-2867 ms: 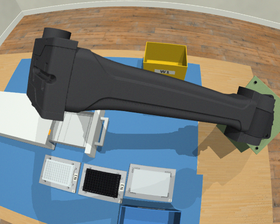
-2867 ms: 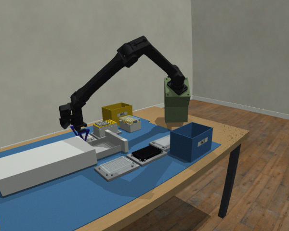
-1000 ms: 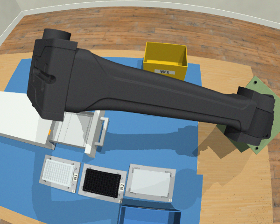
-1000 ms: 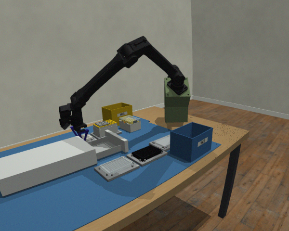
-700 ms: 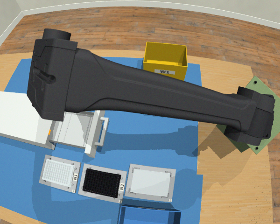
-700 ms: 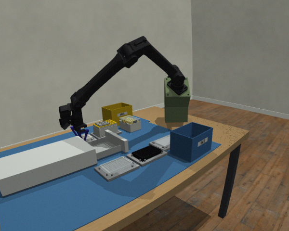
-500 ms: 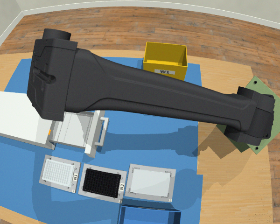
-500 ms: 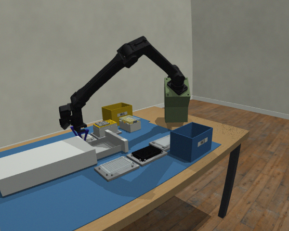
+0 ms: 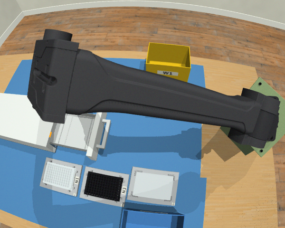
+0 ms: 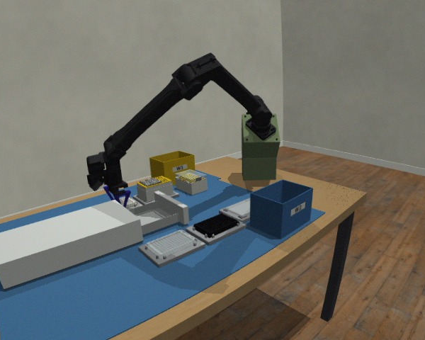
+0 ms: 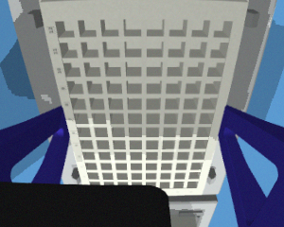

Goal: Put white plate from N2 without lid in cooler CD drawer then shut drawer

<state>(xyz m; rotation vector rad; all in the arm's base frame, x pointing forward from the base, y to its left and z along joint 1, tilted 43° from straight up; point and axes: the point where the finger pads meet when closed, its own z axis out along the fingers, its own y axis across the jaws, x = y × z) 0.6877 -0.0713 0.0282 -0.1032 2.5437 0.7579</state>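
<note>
Now: hand right at the white plate. Round my hand: yellow tip box: 170 mm behind, 50 mm to the right, 40 mm above; grey nest N2: 10 mm below; drawer: 40 mm behind, 190 mm to the left, 10 mm above.
</note>
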